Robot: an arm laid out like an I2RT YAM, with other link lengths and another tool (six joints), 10 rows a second.
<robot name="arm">
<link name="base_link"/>
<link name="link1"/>
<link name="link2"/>
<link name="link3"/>
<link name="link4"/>
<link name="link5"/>
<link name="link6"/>
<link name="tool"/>
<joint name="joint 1" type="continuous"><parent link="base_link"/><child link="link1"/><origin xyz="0.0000 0.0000 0.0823"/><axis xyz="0 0 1"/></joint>
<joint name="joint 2" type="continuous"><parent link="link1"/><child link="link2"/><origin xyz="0.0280 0.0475 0.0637" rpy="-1.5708 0.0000 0.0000"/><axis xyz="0 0 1"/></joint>
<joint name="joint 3" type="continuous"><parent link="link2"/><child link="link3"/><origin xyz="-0.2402 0.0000 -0.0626" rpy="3.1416 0.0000 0.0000"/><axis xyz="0 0 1"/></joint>
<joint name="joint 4" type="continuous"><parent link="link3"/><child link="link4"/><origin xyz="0.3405 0.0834 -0.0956"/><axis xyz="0 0 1"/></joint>
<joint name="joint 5" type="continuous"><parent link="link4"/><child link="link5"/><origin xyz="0.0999 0.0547 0.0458" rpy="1.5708 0.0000 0.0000"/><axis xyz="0 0 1"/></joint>
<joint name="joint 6" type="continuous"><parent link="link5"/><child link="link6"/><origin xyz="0.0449 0.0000 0.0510" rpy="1.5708 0.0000 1.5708"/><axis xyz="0 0 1"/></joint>
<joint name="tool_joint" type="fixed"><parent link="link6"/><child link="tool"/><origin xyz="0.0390 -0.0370 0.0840" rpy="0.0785 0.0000 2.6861"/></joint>
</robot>
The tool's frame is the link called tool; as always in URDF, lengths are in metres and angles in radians. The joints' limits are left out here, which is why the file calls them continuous.
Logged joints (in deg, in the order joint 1, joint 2, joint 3, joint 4, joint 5, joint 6), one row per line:
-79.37 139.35 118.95 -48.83 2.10 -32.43
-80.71 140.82 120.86 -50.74 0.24 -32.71
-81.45 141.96 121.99 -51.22 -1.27 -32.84
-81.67 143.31 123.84 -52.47 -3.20 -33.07
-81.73 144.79 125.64 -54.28 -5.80 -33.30
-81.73 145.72 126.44 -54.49 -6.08 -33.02
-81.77 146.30 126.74 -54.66 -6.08 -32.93
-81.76 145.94 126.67 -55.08 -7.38 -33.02
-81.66 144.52 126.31 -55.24 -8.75 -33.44
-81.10 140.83 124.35 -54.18 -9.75 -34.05
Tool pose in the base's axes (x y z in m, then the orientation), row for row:
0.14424 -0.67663 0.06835 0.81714 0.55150 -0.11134 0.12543
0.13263 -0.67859 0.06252 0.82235 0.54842 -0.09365 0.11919
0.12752 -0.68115 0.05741 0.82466 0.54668 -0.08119 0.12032
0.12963 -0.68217 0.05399 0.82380 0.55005 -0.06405 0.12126
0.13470 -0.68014 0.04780 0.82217 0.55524 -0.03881 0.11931
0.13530 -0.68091 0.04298 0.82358 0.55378 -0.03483 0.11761
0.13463 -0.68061 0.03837 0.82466 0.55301 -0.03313 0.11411
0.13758 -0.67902 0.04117 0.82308 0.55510 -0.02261 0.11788
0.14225 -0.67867 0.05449 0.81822 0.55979 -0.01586 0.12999
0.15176 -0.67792 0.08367 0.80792 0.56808 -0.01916 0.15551
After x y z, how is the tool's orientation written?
As a quaternion, x y z w.
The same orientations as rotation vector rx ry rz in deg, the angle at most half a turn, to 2 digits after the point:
136.39 92.05 -18.58
137.75 91.86 -15.69
138.04 91.51 -13.59
137.83 92.03 -10.72
137.71 93.00 -6.50
138.08 92.84 -5.84
138.54 92.90 -5.57
137.97 93.05 -3.79
136.21 93.19 -2.64
132.58 93.22 -3.14

